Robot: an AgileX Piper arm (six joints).
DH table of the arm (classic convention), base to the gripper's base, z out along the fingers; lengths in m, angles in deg. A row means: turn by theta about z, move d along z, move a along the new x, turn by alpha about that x. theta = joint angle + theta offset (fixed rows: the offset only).
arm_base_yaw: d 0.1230, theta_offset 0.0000, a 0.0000, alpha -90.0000
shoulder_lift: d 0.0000, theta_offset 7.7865, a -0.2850, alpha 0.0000
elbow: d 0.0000, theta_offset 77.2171, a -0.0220, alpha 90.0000
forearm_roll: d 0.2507, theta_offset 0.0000, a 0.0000, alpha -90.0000
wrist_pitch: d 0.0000, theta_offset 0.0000, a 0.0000, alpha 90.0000
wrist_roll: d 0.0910, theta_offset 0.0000, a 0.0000, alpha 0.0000
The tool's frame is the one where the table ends.
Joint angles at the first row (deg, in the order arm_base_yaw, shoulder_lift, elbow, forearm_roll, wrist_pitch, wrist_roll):
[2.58 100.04 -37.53 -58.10 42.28 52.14]
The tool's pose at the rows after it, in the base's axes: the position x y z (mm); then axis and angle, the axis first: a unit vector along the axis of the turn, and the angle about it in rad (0 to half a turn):
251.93, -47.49, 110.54, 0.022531, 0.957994, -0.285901, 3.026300
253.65, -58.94, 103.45, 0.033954, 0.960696, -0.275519, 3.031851
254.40, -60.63, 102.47, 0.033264, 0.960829, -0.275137, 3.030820
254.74, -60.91, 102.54, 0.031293, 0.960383, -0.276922, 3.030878
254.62, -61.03, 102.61, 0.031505, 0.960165, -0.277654, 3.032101
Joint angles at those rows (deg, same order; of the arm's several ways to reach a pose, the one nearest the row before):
[0.57 102.10 -37.59 -58.10 40.34 52.14]
[-2.46 103.70 -37.93 -59.07 37.93 52.25]
[-2.86 103.99 -38.04 -59.53 37.59 52.31]
[-2.86 104.05 -38.10 -59.82 37.70 52.31]
[-2.86 104.05 -38.10 -59.82 37.82 52.31]

